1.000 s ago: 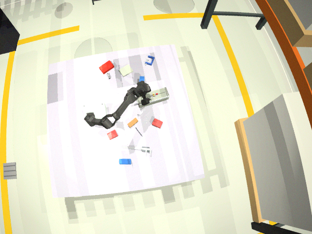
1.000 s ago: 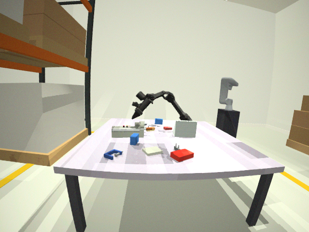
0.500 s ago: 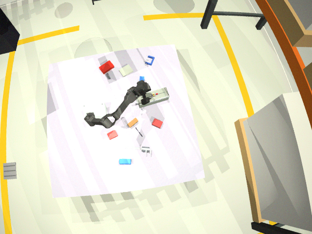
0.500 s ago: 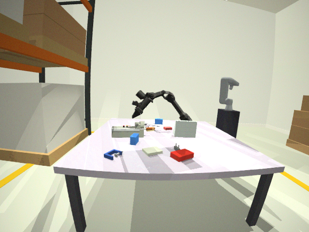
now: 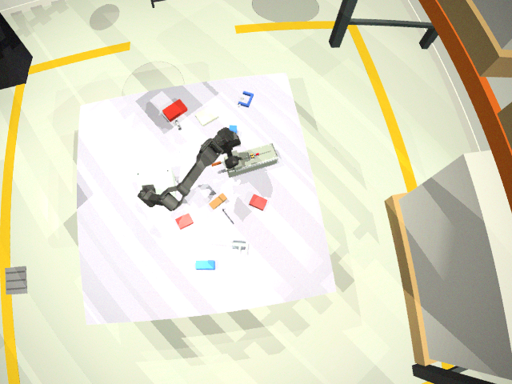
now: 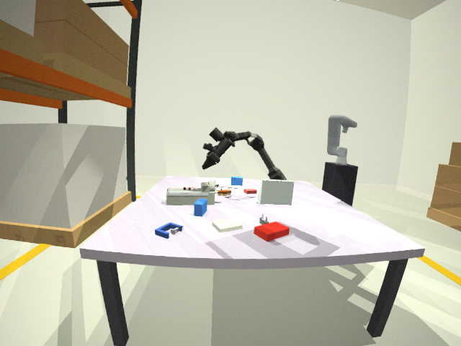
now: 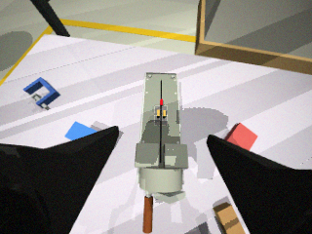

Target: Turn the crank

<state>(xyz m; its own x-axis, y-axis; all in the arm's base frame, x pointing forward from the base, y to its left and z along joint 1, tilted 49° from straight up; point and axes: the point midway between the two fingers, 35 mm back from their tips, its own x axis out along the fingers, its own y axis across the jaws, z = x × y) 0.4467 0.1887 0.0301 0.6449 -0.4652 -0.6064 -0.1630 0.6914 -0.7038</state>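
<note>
Now: gripper tip 120 mm above the crank, 100 mm past it and 10 mm to the left of it. Round my gripper tip: red pointer: 120 mm below, 100 mm ahead, 20 mm to the left; orange-brown crank handle: 130 mm below, 110 mm behind, 10 mm to the right; brown block: 190 mm to the right, 180 mm below, 120 mm behind.
</note>
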